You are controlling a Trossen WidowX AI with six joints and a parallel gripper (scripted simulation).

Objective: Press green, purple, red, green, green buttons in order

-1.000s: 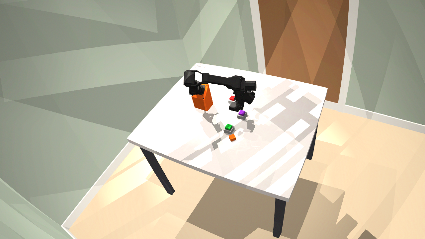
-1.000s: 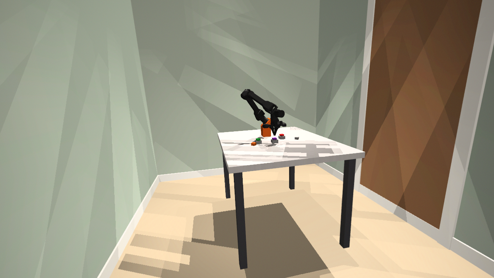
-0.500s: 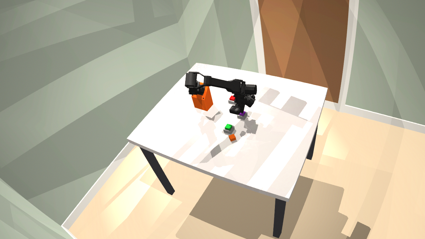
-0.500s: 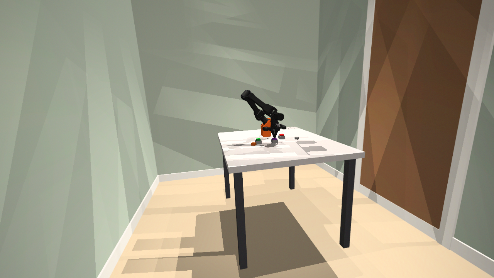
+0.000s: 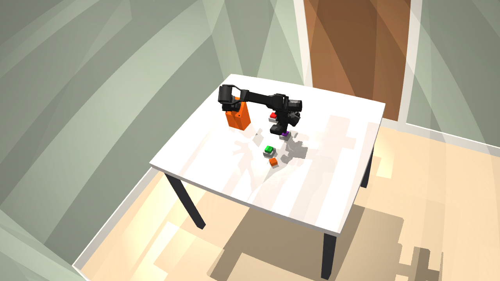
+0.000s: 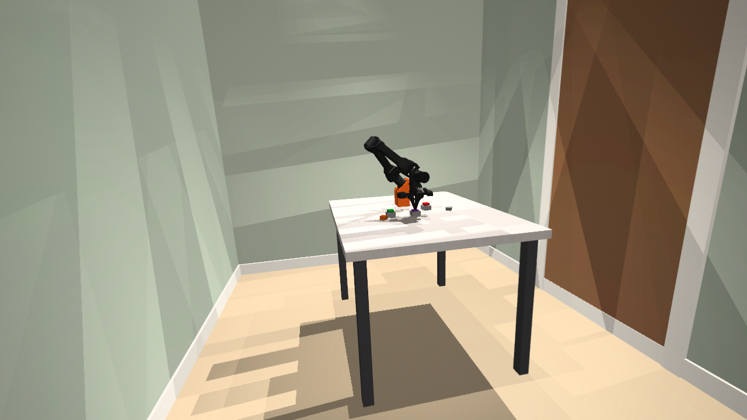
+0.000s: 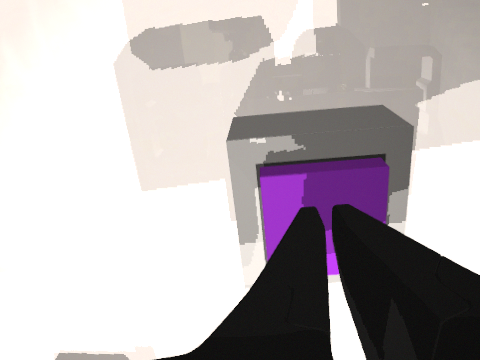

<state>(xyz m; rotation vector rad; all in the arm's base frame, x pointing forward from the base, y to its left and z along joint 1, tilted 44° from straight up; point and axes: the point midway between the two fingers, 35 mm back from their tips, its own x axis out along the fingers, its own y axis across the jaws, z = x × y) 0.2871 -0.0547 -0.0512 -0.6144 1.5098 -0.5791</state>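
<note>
My gripper tip is now 10 mm above the purple button. From my gripper tip the other things lie so: small orange block 180 mm to the right, 30 mm ahead, 20 mm below; green button 130 mm to the right, 20 mm behind; red button 120 mm behind, 100 mm to the left.
</note>
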